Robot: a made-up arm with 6 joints. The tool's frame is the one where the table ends. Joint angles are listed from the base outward.
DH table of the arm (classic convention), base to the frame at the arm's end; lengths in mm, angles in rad. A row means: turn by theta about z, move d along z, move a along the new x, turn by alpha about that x. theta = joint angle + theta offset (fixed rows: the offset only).
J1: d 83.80  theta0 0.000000  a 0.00  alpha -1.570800
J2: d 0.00  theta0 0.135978  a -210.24  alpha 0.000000
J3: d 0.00  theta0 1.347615  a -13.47  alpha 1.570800
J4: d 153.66  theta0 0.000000  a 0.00  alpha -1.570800
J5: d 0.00  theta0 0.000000  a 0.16  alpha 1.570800
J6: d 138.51  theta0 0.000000  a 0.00  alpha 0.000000
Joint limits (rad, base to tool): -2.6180..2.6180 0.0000..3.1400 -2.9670..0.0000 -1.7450..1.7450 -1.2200..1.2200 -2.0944..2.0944
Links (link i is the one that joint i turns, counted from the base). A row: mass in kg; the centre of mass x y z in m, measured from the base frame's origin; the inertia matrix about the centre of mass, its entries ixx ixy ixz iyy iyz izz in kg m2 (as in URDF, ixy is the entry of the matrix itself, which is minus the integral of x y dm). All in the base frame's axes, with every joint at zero. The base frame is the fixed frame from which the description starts. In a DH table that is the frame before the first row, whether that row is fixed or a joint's. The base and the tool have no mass.
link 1: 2.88; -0.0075 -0.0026 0.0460; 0.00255 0 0 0.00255 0 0.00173
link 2: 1.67; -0.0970 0.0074 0.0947; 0.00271 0 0.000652 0.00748 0 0.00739
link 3: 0.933; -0.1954 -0.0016 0.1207; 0.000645 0 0 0.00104 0 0.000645
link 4: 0.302; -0.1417 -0.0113 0.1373; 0.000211 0 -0.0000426 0.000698 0 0.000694
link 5: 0.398; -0.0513 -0.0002 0.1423; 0.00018 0 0 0.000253 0 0.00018
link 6: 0.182; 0.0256 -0.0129 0.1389; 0.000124 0 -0.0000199 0.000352 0 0.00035
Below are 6 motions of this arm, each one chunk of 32 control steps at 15 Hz.
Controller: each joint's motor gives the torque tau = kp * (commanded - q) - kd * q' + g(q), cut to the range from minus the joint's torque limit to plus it. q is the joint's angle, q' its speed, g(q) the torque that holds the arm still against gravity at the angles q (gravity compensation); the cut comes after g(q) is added. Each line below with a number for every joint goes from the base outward.
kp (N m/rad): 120 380 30 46 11 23
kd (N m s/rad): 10 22 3.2 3.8 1.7 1.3
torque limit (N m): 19 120 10 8.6 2.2 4
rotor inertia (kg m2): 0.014 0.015 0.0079 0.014 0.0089 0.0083
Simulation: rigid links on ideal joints. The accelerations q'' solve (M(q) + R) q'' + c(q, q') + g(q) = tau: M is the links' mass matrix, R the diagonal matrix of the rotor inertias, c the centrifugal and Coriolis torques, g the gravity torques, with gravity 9.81 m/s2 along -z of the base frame. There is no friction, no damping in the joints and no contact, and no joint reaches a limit. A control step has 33 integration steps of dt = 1/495 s. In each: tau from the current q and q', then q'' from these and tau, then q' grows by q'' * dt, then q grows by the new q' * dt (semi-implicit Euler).
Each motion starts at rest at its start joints. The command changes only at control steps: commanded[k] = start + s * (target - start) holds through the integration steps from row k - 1 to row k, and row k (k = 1, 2, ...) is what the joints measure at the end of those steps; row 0 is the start. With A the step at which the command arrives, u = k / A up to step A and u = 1 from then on. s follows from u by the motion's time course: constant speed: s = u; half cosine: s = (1 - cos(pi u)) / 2; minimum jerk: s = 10 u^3 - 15 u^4 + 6 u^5; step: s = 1 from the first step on.
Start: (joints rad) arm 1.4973 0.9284 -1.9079 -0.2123 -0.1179 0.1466
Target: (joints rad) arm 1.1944 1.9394 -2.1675 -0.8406 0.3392 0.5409
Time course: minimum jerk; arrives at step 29
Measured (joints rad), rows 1 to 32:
1: 1.4972 0.9287 -1.9080 -0.2124 -0.1178 0.1467
2: 1.4968 0.9305 -1.9084 -0.2134 -0.1174 0.1474
3: 1.4955 0.9357 -1.9094 -0.2161 -0.1162 0.1495
4: 1.4929 0.9455 -1.9114 -0.2214 -0.1135 0.1533
5: 1.4888 0.9610 -1.9145 -0.2300 -0.1089 0.1594
6: 1.4829 0.9830 -1.9190 -0.2423 -0.1020 0.1681
7: 1.4749 1.0118 -1.9251 -0.2588 -0.0925 0.1793
8: 1.4650 1.0474 -1.9328 -0.2794 -0.0802 0.1933
9: 1.4531 1.0895 -1.9420 -0.3041 -0.0650 0.2097
10: 1.4394 1.1377 -1.9529 -0.3326 -0.0471 0.2286
11: 1.4241 1.1912 -1.9652 -0.3646 -0.0266 0.2495
12: 1.4073 1.2492 -1.9787 -0.3995 -0.0037 0.2722
13: 1.3894 1.3107 -1.9933 -0.4367 0.0211 0.2961
14: 1.3706 1.3745 -2.0087 -0.4756 0.0476 0.3210
15: 1.3515 1.4393 -2.0246 -0.5154 0.0752 0.3463
16: 1.3322 1.5041 -2.0407 -0.5555 0.1034 0.3716
17: 1.3131 1.5676 -2.0568 -0.5950 0.1317 0.3963
18: 1.2947 1.6285 -2.0725 -0.6332 0.1596 0.4201
19: 1.2772 1.6858 -2.0875 -0.6694 0.1866 0.4424
20: 1.2609 1.7385 -2.1016 -0.7030 0.2122 0.4629
21: 1.2462 1.7857 -2.1146 -0.7334 0.2359 0.4813
22: 1.2332 1.8268 -2.1262 -0.7601 0.2574 0.4973
23: 1.2222 1.8612 -2.1363 -0.7829 0.2764 0.5106
24: 1.2131 1.8887 -2.1449 -0.8015 0.2926 0.5213
25: 1.2061 1.9096 -2.1518 -0.8160 0.3060 0.5294
26: 1.2011 1.9240 -2.1571 -0.8265 0.3165 0.5350
27: 1.1977 1.9329 -2.1609 -0.8334 0.3242 0.5384
28: 1.1959 1.9373 -2.1635 -0.8373 0.3296 0.5401
29: 1.1950 1.9388 -2.1651 -0.8392 0.3331 0.5407
30: 1.1946 1.9392 -2.1662 -0.8400 0.3353 0.5408
31: 1.1945 1.9394 -2.1668 -0.8403 0.3367 0.5409
32: 1.1944 1.9394 -2.1671 -0.8405 0.3376 0.5409

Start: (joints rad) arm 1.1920 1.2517 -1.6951 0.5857 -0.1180 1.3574
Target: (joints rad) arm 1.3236 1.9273 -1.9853 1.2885 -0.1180 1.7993
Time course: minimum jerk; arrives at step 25
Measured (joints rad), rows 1 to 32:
1: 1.1920 1.2520 -1.6952 0.5859 -0.1180 1.3576
2: 1.1923 1.2539 -1.6958 0.5876 -0.1180 1.3589
3: 1.1932 1.2591 -1.6975 0.5921 -0.1181 1.3623
4: 1.1949 1.2689 -1.7007 0.6010 -0.1181 1.3688
5: 1.1975 1.2842 -1.7059 0.6152 -0.1181 1.3788
6: 1.2013 1.3056 -1.7134 0.6354 -0.1181 1.3929
7: 1.2062 1.3330 -1.7232 0.6617 -0.1181 1.4108
8: 1.2122 1.3663 -1.7356 0.6941 -0.1181 1.4327
9: 1.2193 1.4048 -1.7502 0.7322 -0.1180 1.4579
10: 1.2274 1.4479 -1.7669 0.7751 -0.1180 1.4862
11: 1.2361 1.4945 -1.7853 0.8220 -0.1179 1.5167
12: 1.2454 1.5435 -1.8050 0.8718 -0.1179 1.5487
13: 1.2551 1.5937 -1.8256 0.9232 -0.1178 1.5815
14: 1.2648 1.6437 -1.8465 0.9749 -0.1178 1.6143
15: 1.2743 1.6924 -1.8672 1.0257 -0.1178 1.6461
16: 1.2834 1.7385 -1.8872 1.0742 -0.1177 1.6762
17: 1.2919 1.7808 -1.9061 1.1193 -0.1177 1.7039
18: 1.2995 1.8186 -1.9233 1.1600 -0.1177 1.7285
19: 1.3062 1.8509 -1.9386 1.1954 -0.1177 1.7495
20: 1.3117 1.8772 -1.9516 1.2248 -0.1177 1.7667
21: 1.3161 1.8975 -1.9622 1.2481 -0.1177 1.7799
22: 1.3193 1.9118 -1.9704 1.2652 -0.1177 1.7892
23: 1.3214 1.9206 -1.9762 1.2765 -0.1177 1.7950
24: 1.3226 1.9251 -1.9800 1.2830 -0.1178 1.7979
25: 1.3232 1.9267 -1.9823 1.2861 -0.1178 1.7989
26: 1.3234 1.9271 -1.9837 1.2875 -0.1179 1.7992
27: 1.3235 1.9272 -1.9845 1.2881 -0.1179 1.7993
28: 1.3236 1.9273 -1.9849 1.2883 -0.1179 1.7993
29: 1.3236 1.9273 -1.9851 1.2884 -0.1180 1.7993
30: 1.3236 1.9273 -1.9852 1.2885 -0.1180 1.7993
31: 1.3236 1.9273 -1.9852 1.2885 -0.1180 1.7993
32: 1.3236 1.9273 -1.9853 1.2885 -0.1180 1.7993

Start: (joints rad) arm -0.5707 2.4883 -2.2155 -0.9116 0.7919 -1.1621
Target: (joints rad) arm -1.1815 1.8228 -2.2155 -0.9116 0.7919 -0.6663
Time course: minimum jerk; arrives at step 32
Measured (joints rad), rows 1 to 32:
1: -0.5708 2.4882 -2.2155 -0.9116 0.7919 -1.1620
2: -0.5714 2.4872 -2.2154 -0.9116 0.7919 -1.1613
3: -0.5734 2.4847 -2.2154 -0.9116 0.7919 -1.1594
4: -0.5772 2.4798 -2.2154 -0.9116 0.7919 -1.1557
5: -0.5836 2.4719 -2.2154 -0.9116 0.7918 -1.1498
6: -0.5930 2.4606 -2.2155 -0.9116 0.7918 -1.1414
7: -0.6055 2.4458 -2.2157 -0.9116 0.7918 -1.1303
8: -0.6214 2.4273 -2.2159 -0.9116 0.7918 -1.1164
9: -0.6407 2.4051 -2.2161 -0.9117 0.7918 -1.0998
10: -0.6633 2.3794 -2.2164 -0.9117 0.7918 -1.0806
11: -0.6888 2.3504 -2.2167 -0.9117 0.7918 -1.0590
12: -0.7172 2.3186 -2.2170 -0.9117 0.7918 -1.0352
13: -0.7479 2.2842 -2.2173 -0.9117 0.7918 -1.0096
14: -0.7805 2.2480 -2.2175 -0.9118 0.7918 -0.9826
15: -0.8146 2.2103 -2.2177 -0.9118 0.7919 -0.9545
16: -0.8497 2.1717 -2.2179 -0.9118 0.7919 -0.9257
17: -0.8851 2.1329 -2.2181 -0.9118 0.7919 -0.8968
18: -0.9203 2.0944 -2.2182 -0.9118 0.7920 -0.8682
19: -0.9549 2.0569 -2.2183 -0.9118 0.7920 -0.8403
20: -0.9882 2.0209 -2.2183 -0.9118 0.7920 -0.8135
21: -1.0198 1.9870 -2.2183 -0.9118 0.7920 -0.7882
22: -1.0492 1.9556 -2.2183 -0.9118 0.7920 -0.7649
23: -1.0761 1.9272 -2.2182 -0.9118 0.7921 -0.7438
24: -1.1000 1.9021 -2.2181 -0.9118 0.7921 -0.7251
25: -1.1208 1.8805 -2.2179 -0.9118 0.7921 -0.7091
26: -1.1383 1.8626 -2.2177 -0.9118 0.7921 -0.6958
27: -1.1525 1.8484 -2.2175 -0.9118 0.7920 -0.6852
28: -1.1634 1.8378 -2.2172 -0.9117 0.7920 -0.6774
29: -1.1712 1.8305 -2.2170 -0.9117 0.7920 -0.6720
30: -1.1763 1.8260 -2.2167 -0.9117 0.7920 -0.6687
31: -1.1792 1.8238 -2.2164 -0.9117 0.7920 -0.6671
32: -1.1805 1.8231 -2.2161 -0.9116 0.7920 -0.6665

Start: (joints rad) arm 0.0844 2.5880 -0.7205 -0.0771 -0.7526 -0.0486
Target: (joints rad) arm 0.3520 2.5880 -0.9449 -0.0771 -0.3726 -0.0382
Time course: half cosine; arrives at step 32
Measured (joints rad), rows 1 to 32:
1: 0.0847 2.5880 -0.7207 -0.0771 -0.7523 -0.0486
2: 0.0860 2.5880 -0.7216 -0.0771 -0.7511 -0.0485
3: 0.0883 2.5880 -0.7233 -0.0771 -0.7488 -0.0484
4: 0.0918 2.5880 -0.7260 -0.0771 -0.7451 -0.0483
5: 0.0965 2.5880 -0.7296 -0.0771 -0.7398 -0.0481
6: 0.1024 2.5880 -0.7342 -0.0771 -0.7331 -0.0478
7: 0.1093 2.5880 -0.7397 -0.0771 -0.7248 -0.0475
8: 0.1173 2.5880 -0.7462 -0.0771 -0.7150 -0.0472
9: 0.1263 2.5880 -0.7534 -0.0771 -0.7038 -0.0468
10: 0.1362 2.5880 -0.7614 -0.0771 -0.6912 -0.0465
11: 0.1469 2.5880 -0.7701 -0.0771 -0.6775 -0.0460
12: 0.1582 2.5880 -0.7794 -0.0771 -0.6626 -0.0456
13: 0.1702 2.5880 -0.7892 -0.0771 -0.6468 -0.0451
14: 0.1825 2.5880 -0.7994 -0.0771 -0.6302 -0.0446
15: 0.1953 2.5880 -0.8099 -0.0771 -0.6129 -0.0441
16: 0.2082 2.5880 -0.8207 -0.0771 -0.5952 -0.0436
17: 0.2213 2.5880 -0.8316 -0.0771 -0.5771 -0.0431
18: 0.2343 2.5880 -0.8425 -0.0771 -0.5589 -0.0426
19: 0.2472 2.5880 -0.8533 -0.0771 -0.5408 -0.0421
20: 0.2598 2.5880 -0.8639 -0.0771 -0.5228 -0.0416
21: 0.2720 2.5880 -0.8742 -0.0771 -0.5052 -0.0411
22: 0.2836 2.5880 -0.8841 -0.0771 -0.4882 -0.0407
23: 0.2947 2.5880 -0.8935 -0.0771 -0.4719 -0.0403
24: 0.3050 2.5880 -0.9023 -0.0771 -0.4565 -0.0399
25: 0.3145 2.5880 -0.9104 -0.0771 -0.4421 -0.0395
26: 0.3230 2.5880 -0.9178 -0.0771 -0.4288 -0.0392
27: 0.3305 2.5880 -0.9244 -0.0771 -0.4169 -0.0389
28: 0.3370 2.5880 -0.9301 -0.0771 -0.4063 -0.0387
29: 0.3423 2.5880 -0.9348 -0.0771 -0.3973 -0.0385
30: 0.3464 2.5880 -0.9386 -0.0771 -0.3898 -0.0384
31: 0.3493 2.5880 -0.9414 -0.0771 -0.3840 -0.0383
32: 0.3509 2.5880 -0.9431 -0.0771 -0.3800 -0.0382

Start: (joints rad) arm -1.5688 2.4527 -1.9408 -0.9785 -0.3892 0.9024
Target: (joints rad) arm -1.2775 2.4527 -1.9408 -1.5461 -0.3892 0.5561
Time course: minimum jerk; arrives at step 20
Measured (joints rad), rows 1 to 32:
1: -1.5686 2.4527 -1.9408 -0.9789 -0.3892 0.9021
2: -1.5674 2.4527 -1.9408 -0.9814 -0.3892 0.9002
3: -1.5640 2.4527 -1.9408 -0.9882 -0.3891 0.8952
4: -1.5574 2.4527 -1.9408 -1.0011 -0.3891 0.8861
5: -1.5471 2.4527 -1.9408 -1.0213 -0.3890 0.8722
6: -1.5327 2.4527 -1.9408 -1.0492 -0.3890 0.8536
7: -1.5146 2.4527 -1.9408 -1.0843 -0.3890 0.8304
8: -1.4931 2.4527 -1.9408 -1.1260 -0.3891 0.8034
9: -1.4689 2.4527 -1.9408 -1.1728 -0.3891 0.7736
10: -1.4430 2.4527 -1.9408 -1.2230 -0.3892 0.7420
11: -1.4163 2.4527 -1.9408 -1.2747 -0.3893 0.7100
12: -1.3898 2.4527 -1.9408 -1.3259 -0.3894 0.6787
13: -1.3647 2.4527 -1.9408 -1.3746 -0.3895 0.6493
14: -1.3418 2.4527 -1.9408 -1.4189 -0.3896 0.6231
15: -1.3220 2.4527 -1.9408 -1.4574 -0.3897 0.6009
16: -1.3059 2.4527 -1.9408 -1.4888 -0.3897 0.5832
17: -1.2938 2.4527 -1.9408 -1.5125 -0.3897 0.5704
18: -1.2856 2.4527 -1.9408 -1.5287 -0.3897 0.5623
19: -1.2808 2.4527 -1.9408 -1.5382 -0.3897 0.5581
20: -1.2787 2.4527 -1.9408 -1.5427 -0.3896 0.5566
21: -1.2779 2.4527 -1.9408 -1.5446 -0.3895 0.5562
22: -1.2776 2.4527 -1.9408 -1.5455 -0.3894 0.5561
23: -1.2776 2.4527 -1.9408 -1.5458 -0.3893 0.5561
24: -1.2775 2.4527 -1.9408 -1.5460 -0.3893 0.5561
25: -1.2775 2.4527 -1.9408 -1.5460 -0.3893 0.5561
26: -1.2775 2.4527 -1.9408 -1.5461 -0.3892 0.5561
27: -1.2775 2.4527 -1.9408 -1.5461 -0.3892 0.5561
28: -1.2775 2.4527 -1.9408 -1.5461 -0.3892 0.5561
29: -1.2775 2.4527 -1.9408 -1.5461 -0.3892 0.5561
30: -1.2775 2.4527 -1.9408 -1.5461 -0.3892 0.5561
31: -1.2775 2.4527 -1.9408 -1.5461 -0.3892 0.5561
32: -1.2775 2.4527 -1.9408 -1.5461 -0.3892 0.5561

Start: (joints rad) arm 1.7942 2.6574 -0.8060 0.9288 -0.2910 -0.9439
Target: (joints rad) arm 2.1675 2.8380 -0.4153 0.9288 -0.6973 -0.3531
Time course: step
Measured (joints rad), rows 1 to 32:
1: 1.9857 2.7828 -0.6376 0.9282 -0.4303 -0.5514
2: 2.0944 2.8224 -0.5275 0.9288 -0.5225 -0.4056
3: 2.1379 2.8335 -0.4721 0.9290 -0.5842 -0.3670
4: 2.1555 2.8367 -0.4441 0.9290 -0.6245 -0.3568
5: 2.1626 2.8376 -0.4300 0.9289 -0.6505 -0.3541
6: 2.1655 2.8379 -0.4228 0.9289 -0.6673 -0.3534
7: 2.1667 2.8380 -0.4191 0.9288 -0.6781 -0.3532
8: 2.1672 2.8380 -0.4173 0.9288 -0.6850 -0.3531
9: 2.1674 2.8380 -0.4163 0.9288 -0.6894 -0.3531
10: 2.1674 2.8380 -0.4158 0.9288 -0.6923 -0.3531
11: 2.1675 2.8380 -0.4156 0.9288 -0.6941 -0.3531
12: 2.1675 2.8380 -0.4154 0.9288 -0.6952 -0.3531
13: 2.1675 2.8380 -0.4154 0.9288 -0.6960 -0.3531
14: 2.1675 2.8380 -0.4153 0.9288 -0.6965 -0.3531
15: 2.1675 2.8380 -0.4153 0.9288 -0.6968 -0.3531
16: 2.1675 2.8380 -0.4153 0.9288 -0.6970 -0.3531
17: 2.1675 2.8380 -0.4153 0.9288 -0.6971 -0.3531
18: 2.1675 2.8380 -0.4153 0.9288 -0.6972 -0.3531
19: 2.1675 2.8380 -0.4153 0.9288 -0.6972 -0.3531
20: 2.1675 2.8380 -0.4153 0.9288 -0.6972 -0.3531
21: 2.1675 2.8380 -0.4153 0.9288 -0.6973 -0.3531
22: 2.1675 2.8380 -0.4153 0.9288 -0.6973 -0.3531
23: 2.1675 2.8380 -0.4153 0.9288 -0.6973 -0.3531
24: 2.1675 2.8380 -0.4153 0.9288 -0.6973 -0.3531
25: 2.1675 2.8380 -0.4153 0.9288 -0.6973 -0.3531
26: 2.1675 2.8380 -0.4153 0.9288 -0.6973 -0.3531
27: 2.1675 2.8380 -0.4153 0.9288 -0.6973 -0.3531
28: 2.1675 2.8380 -0.4153 0.9288 -0.6973 -0.3531
29: 2.1675 2.8380 -0.4153 0.9288 -0.6973 -0.3531
30: 2.1675 2.8380 -0.4153 0.9288 -0.6973 -0.3531
31: 2.1675 2.8380 -0.4153 0.9288 -0.6973 -0.3531
32: 2.1675 2.8380 -0.4153 0.9288 -0.6973 -0.3531

